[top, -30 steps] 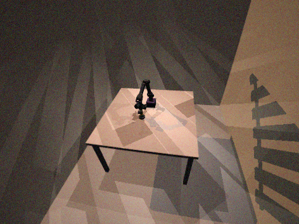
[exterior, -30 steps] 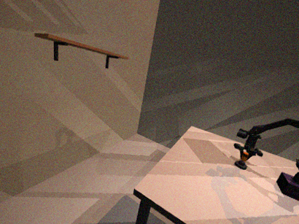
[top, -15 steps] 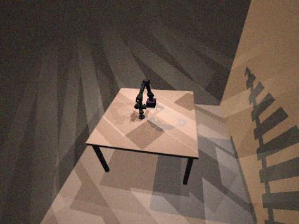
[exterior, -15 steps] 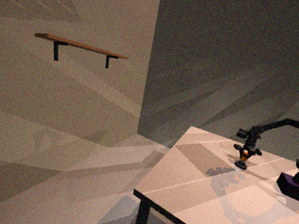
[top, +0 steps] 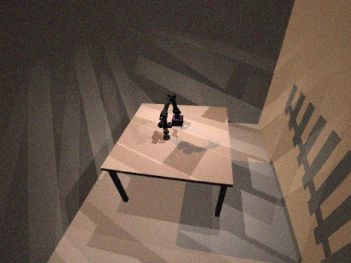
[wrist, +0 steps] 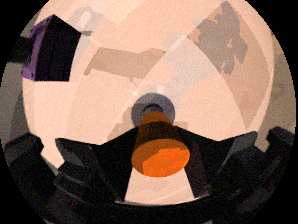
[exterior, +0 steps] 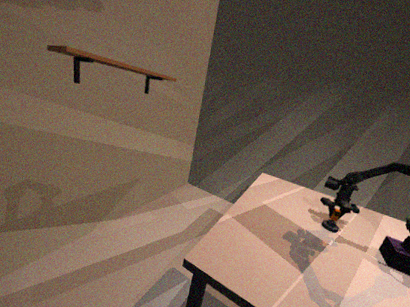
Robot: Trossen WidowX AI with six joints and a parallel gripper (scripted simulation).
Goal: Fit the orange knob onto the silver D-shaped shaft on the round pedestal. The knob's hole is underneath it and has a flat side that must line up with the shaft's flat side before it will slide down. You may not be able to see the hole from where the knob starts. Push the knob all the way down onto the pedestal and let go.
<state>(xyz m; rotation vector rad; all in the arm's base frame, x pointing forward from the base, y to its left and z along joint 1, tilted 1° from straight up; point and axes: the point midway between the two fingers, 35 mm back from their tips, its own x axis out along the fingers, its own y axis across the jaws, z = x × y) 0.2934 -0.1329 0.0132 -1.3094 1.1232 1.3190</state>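
Now: the orange knob 30 mm above my gripper tip. From my gripper tip the other things lie so: round dark pedestal (40 mm below).
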